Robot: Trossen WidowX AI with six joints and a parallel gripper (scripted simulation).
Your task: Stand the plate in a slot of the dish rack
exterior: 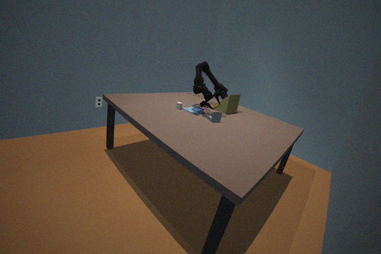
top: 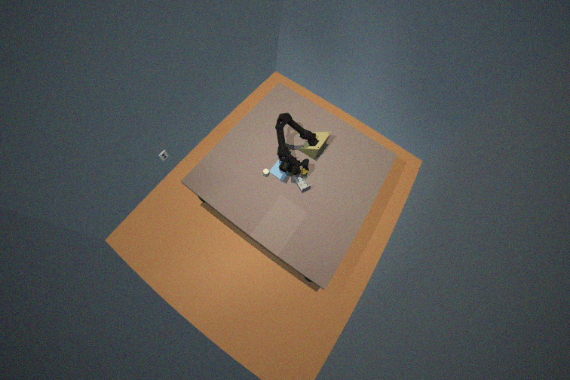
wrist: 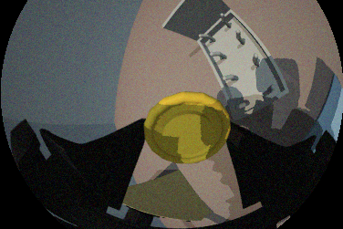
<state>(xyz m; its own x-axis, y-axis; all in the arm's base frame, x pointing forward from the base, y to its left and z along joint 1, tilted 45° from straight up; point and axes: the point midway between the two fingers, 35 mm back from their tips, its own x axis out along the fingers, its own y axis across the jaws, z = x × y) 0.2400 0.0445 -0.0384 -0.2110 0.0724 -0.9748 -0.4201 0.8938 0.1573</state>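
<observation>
Now: gripper tip 6 cm short of the dish rack, 6 cm above it and 3 cm to the right of it. The rest, counted from my gripper tip: light blue mat 17 cm to the right, 8 cm below, 7 cm ahead; yellow plate 1 cm to the right; white cup 23 cm to the right, 18 cm ahead, 6 cm below.
</observation>
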